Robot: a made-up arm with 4 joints. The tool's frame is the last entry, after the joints. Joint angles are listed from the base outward. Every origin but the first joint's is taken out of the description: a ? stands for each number. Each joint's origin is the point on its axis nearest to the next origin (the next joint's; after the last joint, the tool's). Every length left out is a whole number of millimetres.
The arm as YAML. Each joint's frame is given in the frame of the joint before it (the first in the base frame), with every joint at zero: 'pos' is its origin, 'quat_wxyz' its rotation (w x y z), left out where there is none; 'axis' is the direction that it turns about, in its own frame. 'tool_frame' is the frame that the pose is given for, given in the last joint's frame.
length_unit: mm
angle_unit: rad
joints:
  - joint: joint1
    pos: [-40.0, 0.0, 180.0]
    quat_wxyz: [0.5, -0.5, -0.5, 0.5]
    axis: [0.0, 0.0, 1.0]
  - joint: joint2
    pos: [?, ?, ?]
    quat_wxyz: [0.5, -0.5, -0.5, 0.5]
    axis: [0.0, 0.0, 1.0]
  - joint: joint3
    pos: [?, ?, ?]
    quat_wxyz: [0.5, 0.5, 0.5, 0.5]
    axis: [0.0, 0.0, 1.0]
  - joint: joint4
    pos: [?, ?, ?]
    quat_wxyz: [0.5, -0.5, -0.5, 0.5]
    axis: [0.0, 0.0, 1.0]
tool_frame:
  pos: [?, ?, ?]
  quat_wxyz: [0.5, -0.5, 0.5, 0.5]
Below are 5 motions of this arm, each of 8 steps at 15 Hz.
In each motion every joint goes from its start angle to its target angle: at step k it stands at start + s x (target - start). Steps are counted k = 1, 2, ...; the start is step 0. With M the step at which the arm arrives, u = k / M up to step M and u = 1 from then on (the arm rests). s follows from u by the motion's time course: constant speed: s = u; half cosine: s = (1 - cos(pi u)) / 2; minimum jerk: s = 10 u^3 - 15 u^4 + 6 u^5.
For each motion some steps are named. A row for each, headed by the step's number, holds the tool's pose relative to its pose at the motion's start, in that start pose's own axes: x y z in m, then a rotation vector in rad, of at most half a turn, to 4 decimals.
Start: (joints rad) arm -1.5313 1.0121 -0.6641 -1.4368
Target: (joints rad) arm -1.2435 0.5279 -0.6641 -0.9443
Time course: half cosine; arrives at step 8
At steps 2, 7, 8:
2: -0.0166 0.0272 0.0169 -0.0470 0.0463 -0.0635
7: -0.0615 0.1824 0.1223 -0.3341 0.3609 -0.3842
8: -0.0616 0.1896 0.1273 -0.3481 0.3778 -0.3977

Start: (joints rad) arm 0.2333 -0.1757 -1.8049 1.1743
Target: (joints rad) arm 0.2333 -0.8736 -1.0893 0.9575
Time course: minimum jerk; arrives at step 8
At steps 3, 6, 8:
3: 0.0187 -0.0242 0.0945 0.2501 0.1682 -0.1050
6: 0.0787 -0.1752 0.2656 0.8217 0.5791 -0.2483
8: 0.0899 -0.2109 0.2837 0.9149 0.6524 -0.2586

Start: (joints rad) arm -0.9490 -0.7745 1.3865 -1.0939
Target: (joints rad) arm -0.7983 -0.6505 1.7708 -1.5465
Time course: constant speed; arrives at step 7
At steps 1, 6, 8:
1: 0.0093 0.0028 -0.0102 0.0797 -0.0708 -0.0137
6: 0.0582 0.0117 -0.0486 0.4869 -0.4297 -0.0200
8: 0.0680 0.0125 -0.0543 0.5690 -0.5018 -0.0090

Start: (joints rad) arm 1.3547 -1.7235 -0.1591 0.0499
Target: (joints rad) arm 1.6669 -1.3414 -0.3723 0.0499
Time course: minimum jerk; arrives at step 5
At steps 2, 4, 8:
2: 0.0329 0.0102 -0.0534 -0.0143 -0.1189 -0.0371
4: 0.1143 0.0108 -0.1523 -0.0992 -0.3369 -0.1138
8: 0.1226 0.0093 -0.1609 -0.1107 -0.3556 -0.1211

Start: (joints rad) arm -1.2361 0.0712 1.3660 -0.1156
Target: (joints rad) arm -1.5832 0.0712 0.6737 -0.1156
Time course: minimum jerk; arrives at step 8
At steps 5, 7, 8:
5: -0.1167 -0.0744 0.0891 0.1115 0.2815 0.4518
7: -0.1411 -0.1039 0.1232 0.1799 0.3695 0.6117
8: -0.1424 -0.1057 0.1253 0.1846 0.3747 0.6215

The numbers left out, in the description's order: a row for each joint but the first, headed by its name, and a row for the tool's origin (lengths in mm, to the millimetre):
joint2: 50.0 200.0 0.0
joint3: 120.0 -260.0 0.0
joint4: -190.0 -30.0 0.0
tool: -90.0 -40.0 0.0

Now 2 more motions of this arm.
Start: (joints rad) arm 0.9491 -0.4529 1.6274 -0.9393
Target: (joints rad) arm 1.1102 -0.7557 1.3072 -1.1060
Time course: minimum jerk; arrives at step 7
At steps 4, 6, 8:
4: -0.0026 -0.0080 0.0471 -0.0900 0.0813 0.1467
6: -0.0048 -0.0045 0.0738 -0.1452 0.1353 0.2004
8: -0.0049 -0.0040 0.0756 -0.1490 0.1391 0.2033

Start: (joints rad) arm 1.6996 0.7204 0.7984 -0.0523
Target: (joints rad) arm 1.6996 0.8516 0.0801 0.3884
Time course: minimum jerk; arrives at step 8
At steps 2, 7, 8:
2: -0.0069 -0.0150 -0.0078 -0.0362 -0.0076 0.0746
7: 0.0011 -0.1547 -0.0825 -0.3581 -0.2342 0.6805
8: 0.0024 -0.1571 -0.0839 -0.3640 -0.2410 0.6908

